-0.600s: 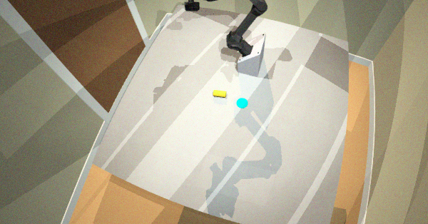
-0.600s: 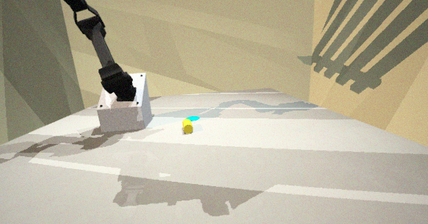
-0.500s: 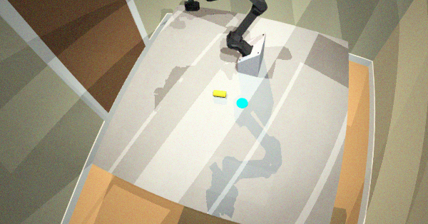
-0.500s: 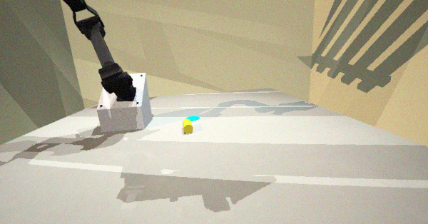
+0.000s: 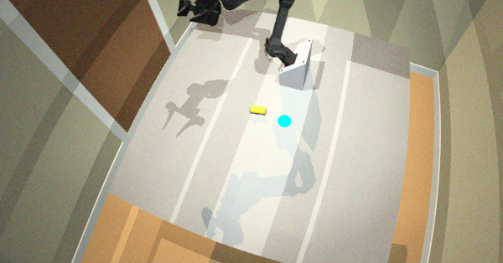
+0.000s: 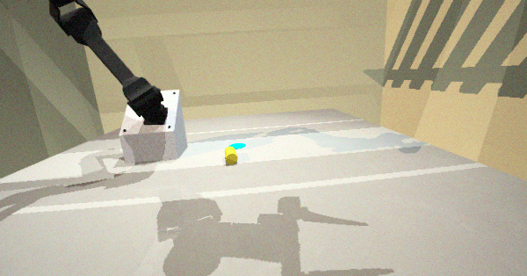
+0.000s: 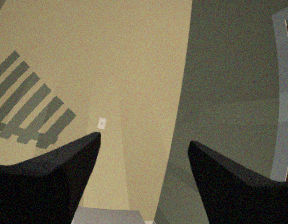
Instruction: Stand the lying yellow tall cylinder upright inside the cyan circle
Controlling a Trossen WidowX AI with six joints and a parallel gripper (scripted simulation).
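Now: the yellow tall cylinder 3 cm ahead of my gripper tip, 27 cm to the left of it and 49 cm below it. Round my gripper tip: cyan circle 3 cm ahead, 40 cm to the left, 50 cm below.
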